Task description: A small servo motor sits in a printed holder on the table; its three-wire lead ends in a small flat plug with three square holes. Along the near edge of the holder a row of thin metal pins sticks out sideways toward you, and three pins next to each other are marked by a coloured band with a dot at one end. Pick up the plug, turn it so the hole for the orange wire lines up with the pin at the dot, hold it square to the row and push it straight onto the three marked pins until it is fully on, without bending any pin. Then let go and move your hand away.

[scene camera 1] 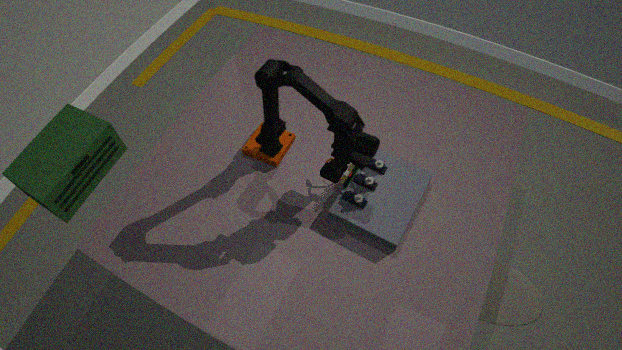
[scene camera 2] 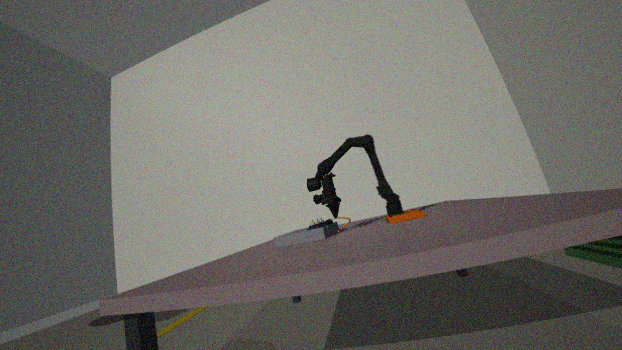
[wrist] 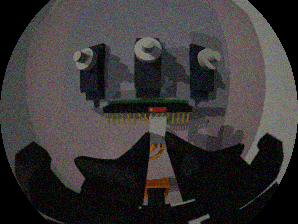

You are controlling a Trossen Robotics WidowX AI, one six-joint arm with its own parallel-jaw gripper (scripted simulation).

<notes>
In view: my gripper [scene camera 1: 341,170].
My gripper shows as well in the wrist view [wrist: 157,135].
</notes>
